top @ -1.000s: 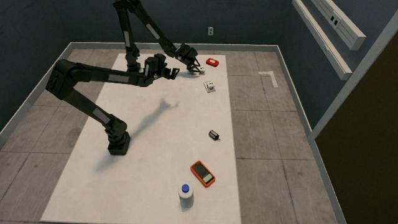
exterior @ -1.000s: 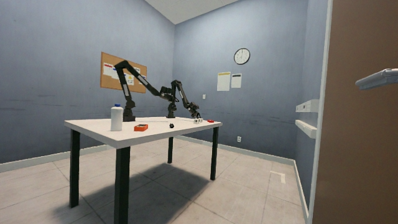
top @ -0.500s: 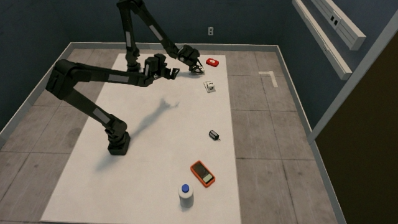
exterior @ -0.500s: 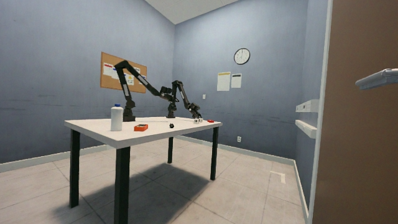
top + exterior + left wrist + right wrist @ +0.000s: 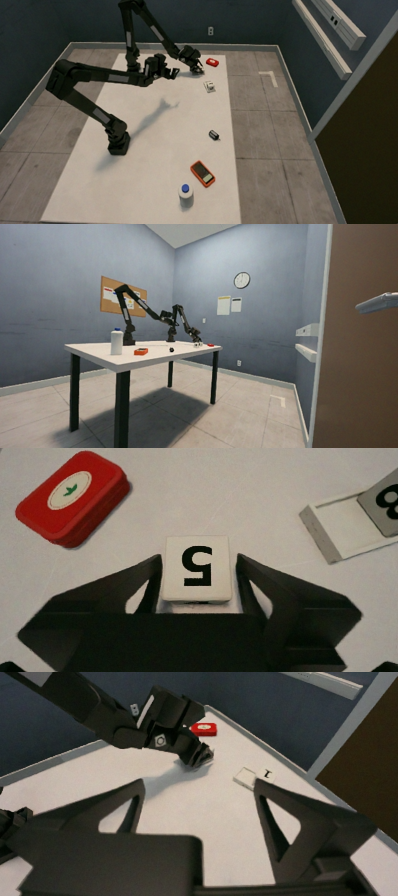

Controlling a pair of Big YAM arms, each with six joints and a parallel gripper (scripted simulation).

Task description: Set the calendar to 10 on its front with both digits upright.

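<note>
The red box lies 120 mm to the left of my left hand, 100 mm ahead of it and 10 mm below it. Round my left hand: black object (590 mm to the right, 10 mm below, 10 mm ahead); then orange device (800 mm to the right, 80 mm behind, 10 mm below).
</note>
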